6 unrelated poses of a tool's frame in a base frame.
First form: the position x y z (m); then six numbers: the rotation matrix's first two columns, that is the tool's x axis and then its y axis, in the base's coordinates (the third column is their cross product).
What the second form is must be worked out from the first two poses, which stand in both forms.
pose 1, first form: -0.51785 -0.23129 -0.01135 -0.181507 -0.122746 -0.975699 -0.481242 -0.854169 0.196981
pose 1, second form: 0.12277 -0.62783 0.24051 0.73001 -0.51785 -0.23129 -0.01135
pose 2, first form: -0.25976 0.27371 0.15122 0.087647 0.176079 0.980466 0.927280 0.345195 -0.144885
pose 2, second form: 0.57005 -0.46783 -0.58961 -0.32945 -0.25976 0.27371 0.15122
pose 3, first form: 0.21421 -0.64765 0.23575 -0.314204 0.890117 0.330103 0.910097 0.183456 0.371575
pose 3, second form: 0.01948 -0.58525 -0.76899 -0.25642 0.21421 -0.64765 0.23575
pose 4, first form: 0.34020 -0.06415 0.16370 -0.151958 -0.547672 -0.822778 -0.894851 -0.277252 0.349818
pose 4, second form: 0.17524 -0.62715 0.57503 0.49529 0.34020 -0.06415 0.16370
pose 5, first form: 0.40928 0.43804 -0.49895 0.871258 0.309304 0.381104 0.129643 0.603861 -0.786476
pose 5, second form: 0.86040 -0.44198 -0.24829 0.05220 0.40928 0.43804 -0.49895
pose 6, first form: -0.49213 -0.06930 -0.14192 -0.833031 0.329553 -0.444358 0.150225 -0.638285 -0.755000
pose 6, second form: 0.05217 -0.28419 -0.42206 0.85929 -0.49213 -0.06930 -0.14192
